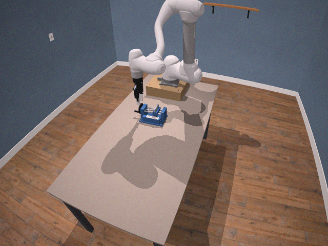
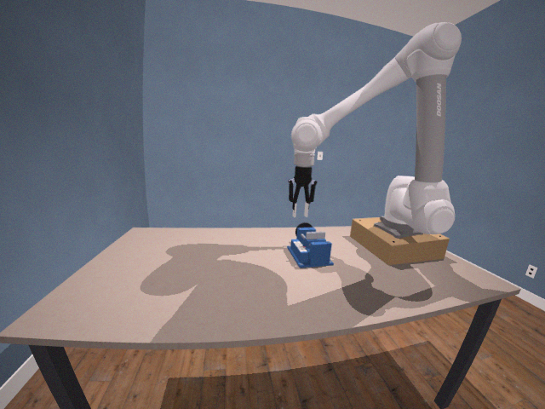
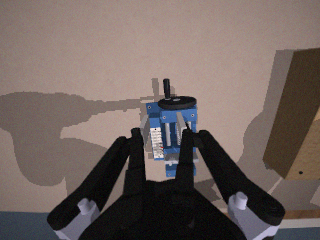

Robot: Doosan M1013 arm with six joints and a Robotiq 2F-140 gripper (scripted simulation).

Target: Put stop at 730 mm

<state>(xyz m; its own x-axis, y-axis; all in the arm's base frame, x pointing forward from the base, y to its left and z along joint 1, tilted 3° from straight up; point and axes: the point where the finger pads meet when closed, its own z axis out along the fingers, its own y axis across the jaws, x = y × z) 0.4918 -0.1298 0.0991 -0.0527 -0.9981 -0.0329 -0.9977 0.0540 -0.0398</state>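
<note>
Right now my hand is 13 cm above the black handwheel, 3 cm to the left of it and 2 cm past it. Also, from my hand: grey stop block (13 cm to the left, 10 cm below, 1 cm behind).
</note>
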